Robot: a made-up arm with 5 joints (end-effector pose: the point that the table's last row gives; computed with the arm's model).
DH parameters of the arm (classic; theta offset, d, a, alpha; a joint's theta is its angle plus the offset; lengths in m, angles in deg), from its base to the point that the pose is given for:
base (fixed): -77.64 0 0.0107 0
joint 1: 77.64 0.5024 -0.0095 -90
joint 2: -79.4 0 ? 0
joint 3: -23.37 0 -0.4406 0
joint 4: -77.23 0.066 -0.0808 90
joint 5: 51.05 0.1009 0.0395 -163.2
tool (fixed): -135.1 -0.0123 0 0
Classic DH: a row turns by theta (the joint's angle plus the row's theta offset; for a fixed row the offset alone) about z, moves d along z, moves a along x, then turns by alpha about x.
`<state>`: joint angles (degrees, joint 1 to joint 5).
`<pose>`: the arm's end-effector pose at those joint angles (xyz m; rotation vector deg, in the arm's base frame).
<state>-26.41 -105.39 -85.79 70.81 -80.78</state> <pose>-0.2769 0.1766 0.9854 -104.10 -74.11 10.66</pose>
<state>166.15 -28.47 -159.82 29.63 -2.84</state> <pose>0.2151 -0.1588 1.2453 156.84 -17.47 45.19</pose>
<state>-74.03 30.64 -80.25 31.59 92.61</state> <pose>0.2739 -0.6243 0.3895 21.99 -7.35 -169.16</pose>
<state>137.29 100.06 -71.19 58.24 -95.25</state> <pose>0.0051 -0.0619 -0.0586 46.52 -76.78 -101.87</pose>
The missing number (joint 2, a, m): 0.2185
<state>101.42 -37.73 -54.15 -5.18 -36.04</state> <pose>-0.1530 0.3906 0.8636 50.20 -93.10 84.81</pose>
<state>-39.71 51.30 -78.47 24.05 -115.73</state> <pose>0.4355 -0.3328 0.1586 -20.80 2.22 68.95</pose>
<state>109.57 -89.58 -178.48 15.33 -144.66</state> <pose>0.2417 -0.7639 0.4119 -26.64 -100.04 -85.63</pose>
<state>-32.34 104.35 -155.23 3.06 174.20</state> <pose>0.6505 -0.3730 0.2214 -80.37 7.40 134.22</pose>
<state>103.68 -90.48 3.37 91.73 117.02</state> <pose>-0.1485 0.2809 0.4945 -14.00 11.94 -19.99</pose>
